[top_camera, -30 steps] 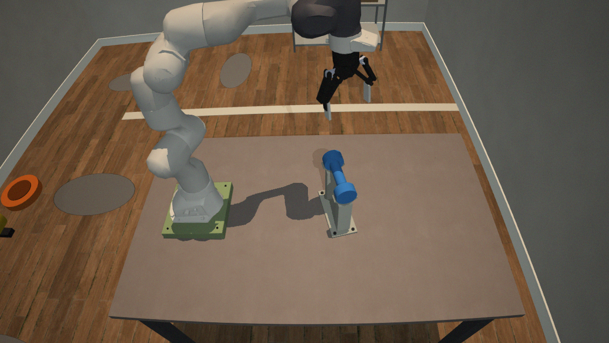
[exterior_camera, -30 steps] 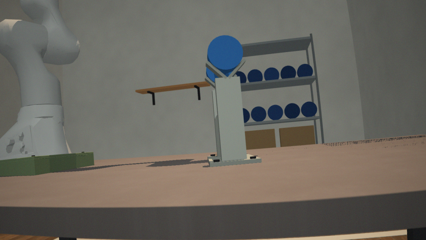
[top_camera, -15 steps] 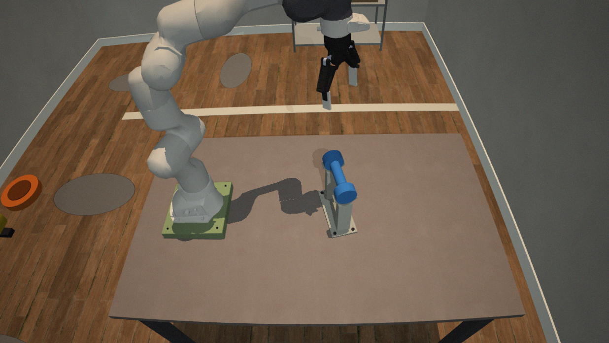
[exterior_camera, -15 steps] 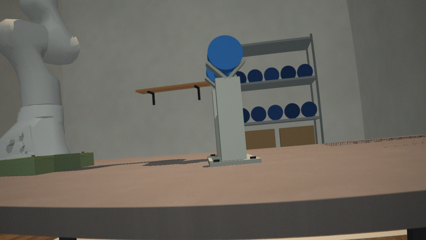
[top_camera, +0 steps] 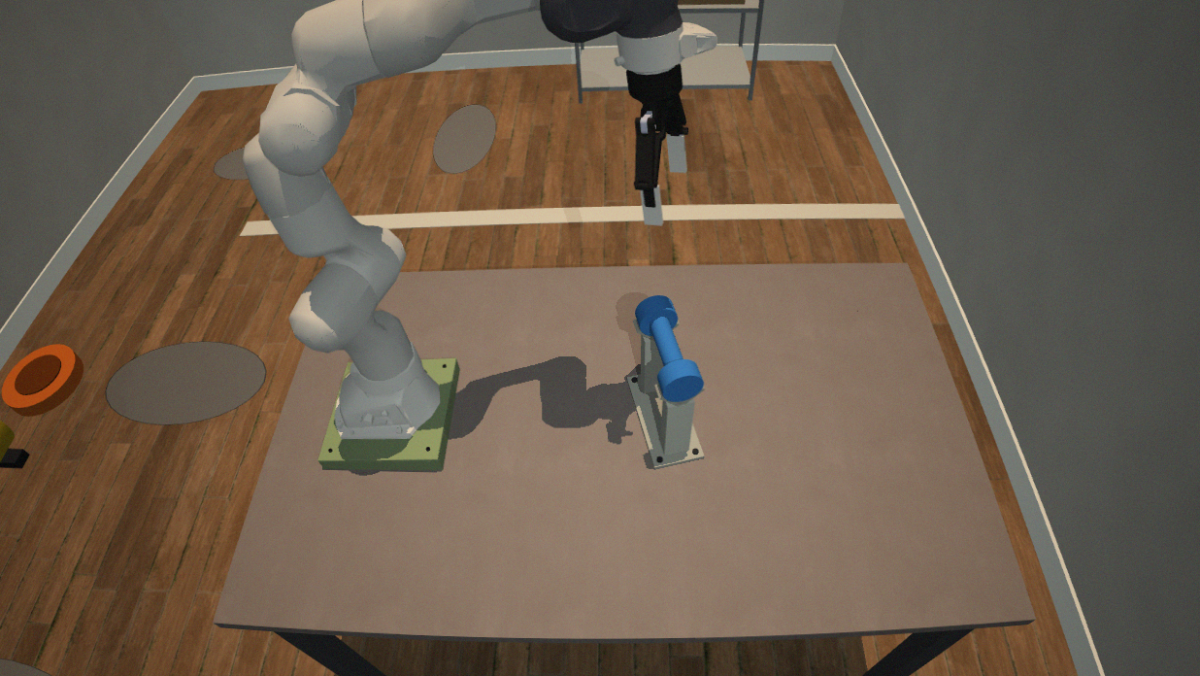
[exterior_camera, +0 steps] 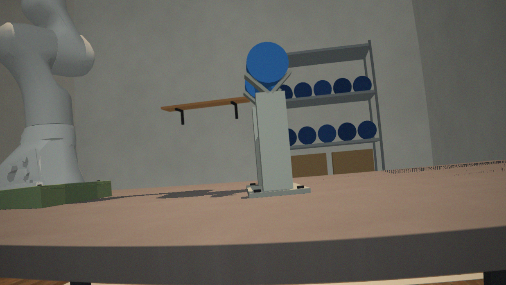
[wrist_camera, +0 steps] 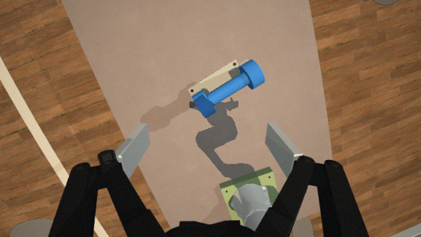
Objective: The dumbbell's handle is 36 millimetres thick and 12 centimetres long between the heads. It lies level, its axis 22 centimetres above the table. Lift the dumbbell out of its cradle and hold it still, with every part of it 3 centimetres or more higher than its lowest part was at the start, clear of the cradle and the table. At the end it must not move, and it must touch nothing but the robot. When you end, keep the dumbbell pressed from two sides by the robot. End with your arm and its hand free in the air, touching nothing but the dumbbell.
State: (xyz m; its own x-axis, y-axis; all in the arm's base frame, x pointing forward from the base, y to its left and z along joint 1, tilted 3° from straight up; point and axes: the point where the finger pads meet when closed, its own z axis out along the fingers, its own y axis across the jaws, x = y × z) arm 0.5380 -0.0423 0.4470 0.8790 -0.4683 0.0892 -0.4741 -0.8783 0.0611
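My hand is 28 cm above the blue dumbbell, 8 cm to the left of it and 1 cm past it. Round my hand: grey cradle (41 cm below, 8 cm to the right, 1 cm behind).
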